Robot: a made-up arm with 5 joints. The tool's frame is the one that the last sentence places.
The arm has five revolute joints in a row. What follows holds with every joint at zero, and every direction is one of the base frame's.
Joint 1 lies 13.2 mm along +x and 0.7 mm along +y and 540.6 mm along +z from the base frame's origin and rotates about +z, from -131.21 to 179.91 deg.
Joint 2 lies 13.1 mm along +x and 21.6 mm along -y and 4.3 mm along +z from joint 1 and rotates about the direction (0, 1, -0.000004), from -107.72 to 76.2 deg.
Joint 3 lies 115.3 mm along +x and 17.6 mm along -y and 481.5 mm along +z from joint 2 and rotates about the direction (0, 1, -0.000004), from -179.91 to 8.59 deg.
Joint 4 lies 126.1 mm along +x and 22.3 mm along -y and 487.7 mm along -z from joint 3 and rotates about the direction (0, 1, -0.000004), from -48.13 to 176.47 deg.
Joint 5 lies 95.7 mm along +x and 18.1 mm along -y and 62.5 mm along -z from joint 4 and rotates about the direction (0, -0.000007, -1), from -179.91 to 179.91 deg.
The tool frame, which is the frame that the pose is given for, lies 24.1 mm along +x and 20.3 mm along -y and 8.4 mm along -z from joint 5; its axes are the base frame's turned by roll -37.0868, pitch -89.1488 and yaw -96.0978 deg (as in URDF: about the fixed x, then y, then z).
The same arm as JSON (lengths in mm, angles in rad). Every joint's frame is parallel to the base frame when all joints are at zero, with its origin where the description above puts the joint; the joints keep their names.
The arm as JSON. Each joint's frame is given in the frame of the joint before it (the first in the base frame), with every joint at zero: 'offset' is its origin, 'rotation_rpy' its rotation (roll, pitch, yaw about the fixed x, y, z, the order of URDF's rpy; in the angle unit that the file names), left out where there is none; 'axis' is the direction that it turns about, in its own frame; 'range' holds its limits. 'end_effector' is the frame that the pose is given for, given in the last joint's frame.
{
  "length_unit": "mm",
  "angle_unit": "rad",
  "chain": [
    {
      "id": "joint 1",
      "offset": [
        13.2,
        0.7,
        540.6
      ],
      "axis": [
        0.0,
        0.0,
        1.0
      ],
      "range": [
        -2.29,
        3.14
      ]
    },
    {
      "id": "joint 2",
      "offset": [
        13.1,
        -21.6,
        4.3
      ],
      "axis": [
        0.0,
        1.0,
        0.0
      ],
      "range": [
        -1.8801,
        1.3299
      ]
    },
    {
      "id": "joint 3",
      "offset": [
        115.3,
        -17.6,
        481.5
      ],
      "axis": [
        0.0,
        1.0,
        0.0
      ],
      "range": [
        -3.14,
        0.1499
      ]
    },
    {
      "id": "joint 4",
      "offset": [
        126.1,
        -22.3,
        -487.7
      ],
      "axis": [
        0.0,
        1.0,
        0.0
      ],
      "range": [
        -0.84,
        3.08
      ]
    },
    {
      "id": "joint 5",
      "offset": [
        95.7,
        -18.1,
        -62.5
      ],
      "axis": [
        0.0,
        0.0,
        -1.0
      ],
      "range": [
        -3.14,
        3.14
      ]
    }
  ],
  "end_effector": {
    "offset": [
      24.1,
      -20.3,
      -8.4
    ],
    "rotation_rpy": [
      -0.6473,
      -1.5559,
      -1.6772
    ]
  }
}

